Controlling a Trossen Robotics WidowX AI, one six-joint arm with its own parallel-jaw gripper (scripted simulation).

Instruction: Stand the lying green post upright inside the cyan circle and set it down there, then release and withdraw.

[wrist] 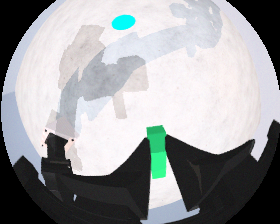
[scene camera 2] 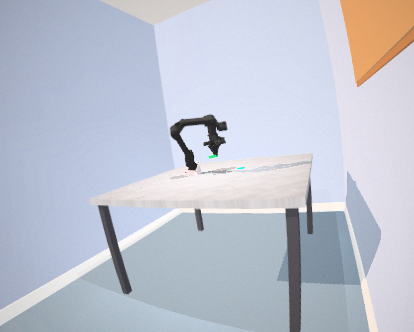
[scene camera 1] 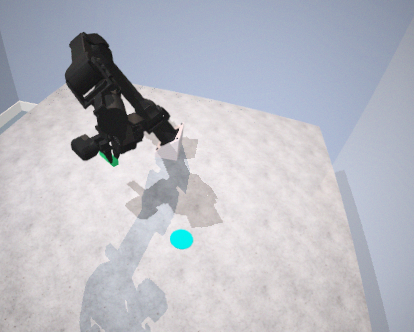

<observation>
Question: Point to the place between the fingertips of my gripper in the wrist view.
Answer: At 156, 139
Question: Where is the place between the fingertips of my gripper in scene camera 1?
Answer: At 113, 161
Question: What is my gripper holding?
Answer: A green post.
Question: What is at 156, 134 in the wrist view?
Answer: A green post.
</observation>
